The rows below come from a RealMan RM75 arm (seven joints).
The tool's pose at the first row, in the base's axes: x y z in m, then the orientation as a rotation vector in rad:
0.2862, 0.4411, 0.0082, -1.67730, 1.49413, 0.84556
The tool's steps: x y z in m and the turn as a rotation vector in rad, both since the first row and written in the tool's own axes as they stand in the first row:
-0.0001, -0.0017, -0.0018, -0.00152, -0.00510, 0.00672
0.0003, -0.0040, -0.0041, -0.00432, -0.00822, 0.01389
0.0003, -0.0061, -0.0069, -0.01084, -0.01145, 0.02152
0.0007, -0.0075, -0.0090, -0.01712, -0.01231, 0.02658
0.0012, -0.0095, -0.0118, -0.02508, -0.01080, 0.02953
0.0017, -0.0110, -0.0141, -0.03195, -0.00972, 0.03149
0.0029, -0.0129, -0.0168, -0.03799, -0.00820, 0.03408
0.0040, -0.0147, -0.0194, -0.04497, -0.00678, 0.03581
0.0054, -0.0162, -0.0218, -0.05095, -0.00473, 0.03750
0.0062, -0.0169, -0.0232, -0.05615, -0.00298, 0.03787
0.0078, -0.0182, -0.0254, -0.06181, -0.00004, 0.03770
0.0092, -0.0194, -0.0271, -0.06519, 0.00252, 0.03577
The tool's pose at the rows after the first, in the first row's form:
0.2879, 0.4397, 0.0094, -1.67091, 1.49682, 0.85415
0.2902, 0.4377, 0.0104, -1.66645, 1.50101, 0.86267
0.2923, 0.4355, 0.0121, -1.66429, 1.50483, 0.87480
0.2938, 0.4335, 0.0130, -1.66509, 1.50785, 0.88366
0.2959, 0.4310, 0.0142, -1.66997, 1.51013, 0.89119
0.2974, 0.4289, 0.0151, -1.67440, 1.51138, 0.89755
0.2995, 0.4261, 0.0157, -1.67813, 1.51369, 0.90321
0.3014, 0.4234, 0.0163, -1.68300, 1.51490, 0.90931
0.3031, 0.4207, 0.0165, -1.68760, 1.51671, 0.91407
0.3039, 0.4192, 0.0166, -1.69227, 1.51720, 0.91764
0.3053, 0.4166, 0.0165, -1.69841, 1.51789, 0.92047
0.3067, 0.4145, 0.0163, -1.70378, 1.51709, 0.92060

